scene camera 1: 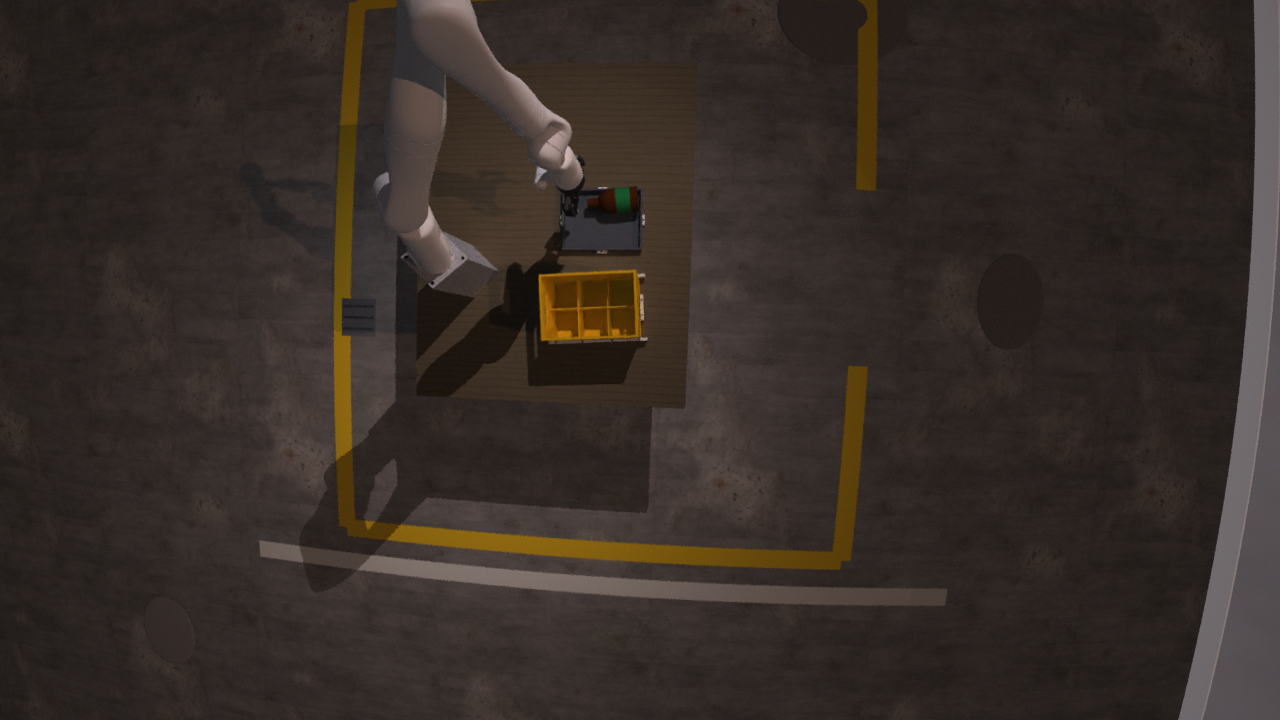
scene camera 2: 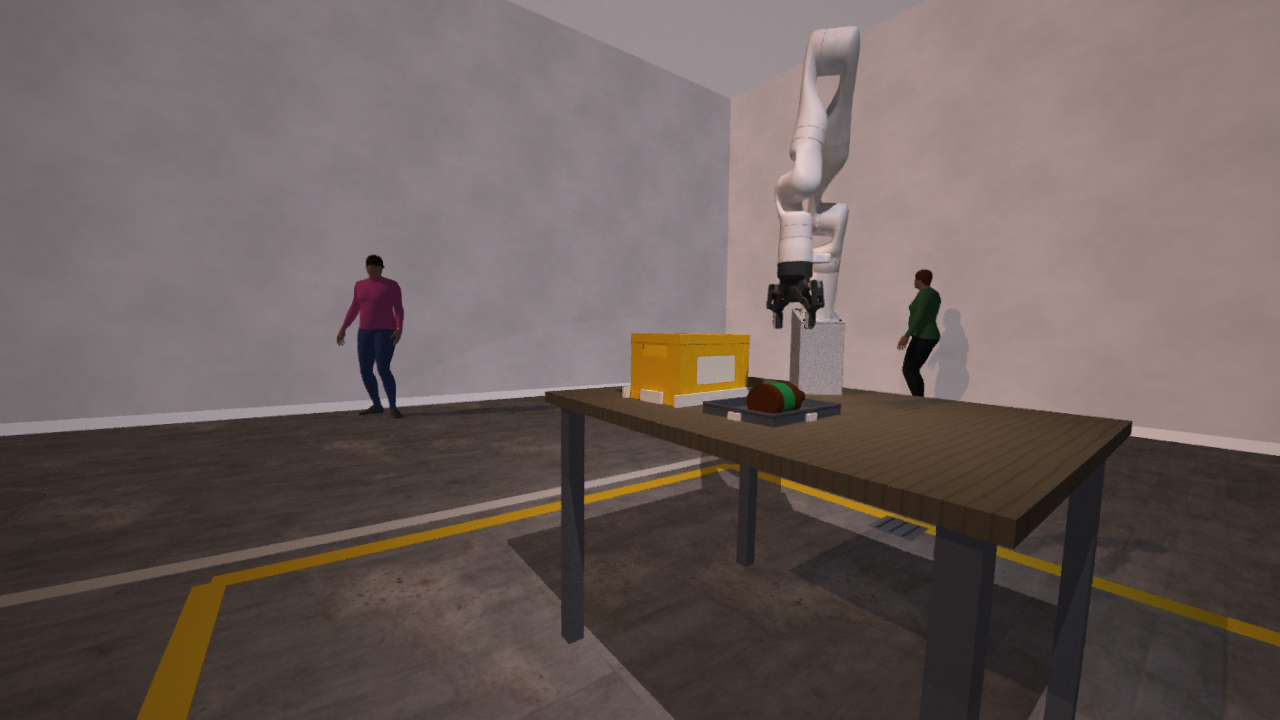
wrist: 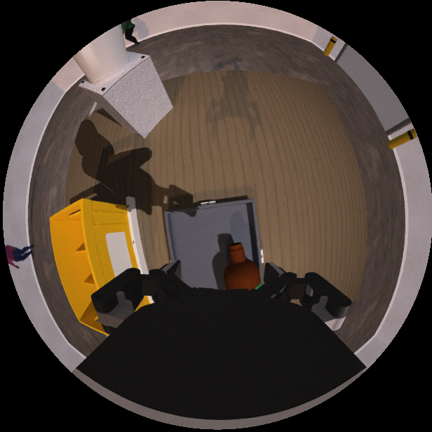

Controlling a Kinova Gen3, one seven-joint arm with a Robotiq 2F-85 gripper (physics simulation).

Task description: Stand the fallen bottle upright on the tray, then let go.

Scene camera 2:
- my gripper: 793, 328
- brown bottle: 778, 397
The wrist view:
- my gripper: 222, 271
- brown bottle: 240, 273
